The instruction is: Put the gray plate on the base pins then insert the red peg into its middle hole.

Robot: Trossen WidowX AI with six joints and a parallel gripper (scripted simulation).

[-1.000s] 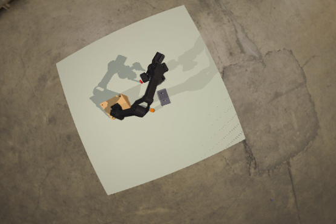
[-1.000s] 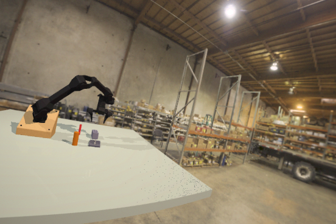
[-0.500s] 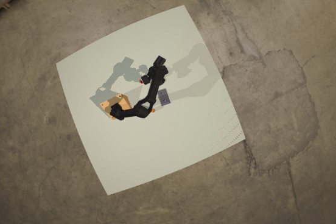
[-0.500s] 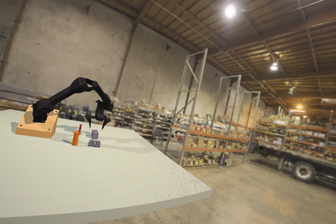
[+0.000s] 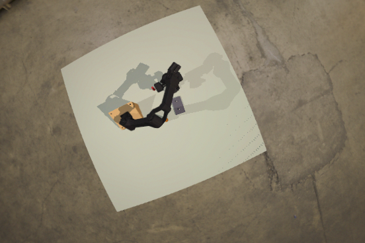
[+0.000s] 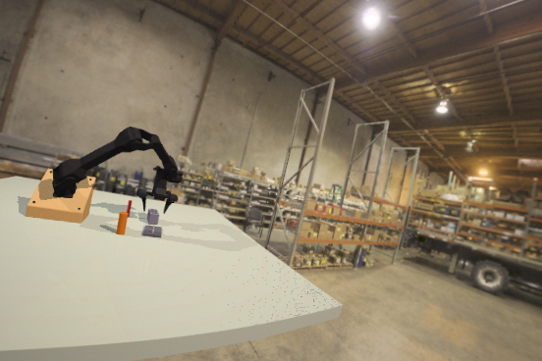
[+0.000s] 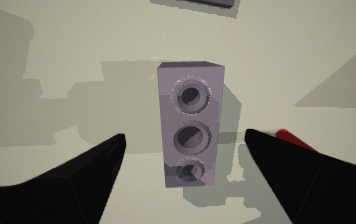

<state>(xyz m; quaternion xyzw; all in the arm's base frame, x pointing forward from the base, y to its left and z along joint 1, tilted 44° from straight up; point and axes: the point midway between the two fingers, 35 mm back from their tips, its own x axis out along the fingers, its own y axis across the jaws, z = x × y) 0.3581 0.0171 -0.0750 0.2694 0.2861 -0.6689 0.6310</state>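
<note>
Now: the gray plate 10 mm below my gripper tip. From my gripper tip the other things lie so: gray base 10 mm behind, 150 mm to the right, 40 mm below; then red peg 110 mm behind, 30 mm to the left, 10 mm below; then orange peg 140 mm behind, 210 mm to the right, 10 mm below.
</note>
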